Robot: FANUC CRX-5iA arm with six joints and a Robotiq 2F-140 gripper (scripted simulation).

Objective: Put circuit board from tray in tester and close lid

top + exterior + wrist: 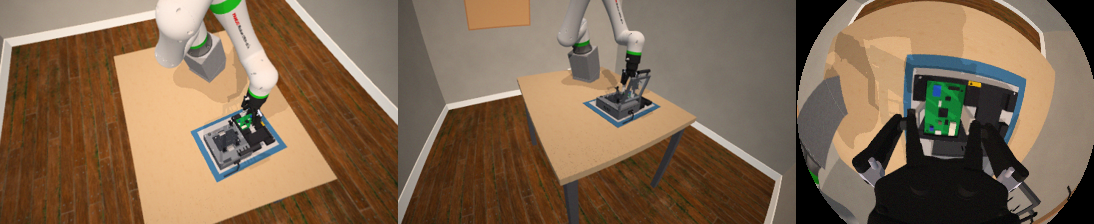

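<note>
Now: the circuit board 2 cm below my hand. Round my hand: tester lid (22 cm ahead, 12 cm to the right, 14 cm above); tester (12 cm ahead, 11 cm to the right, 7 cm above).
</note>
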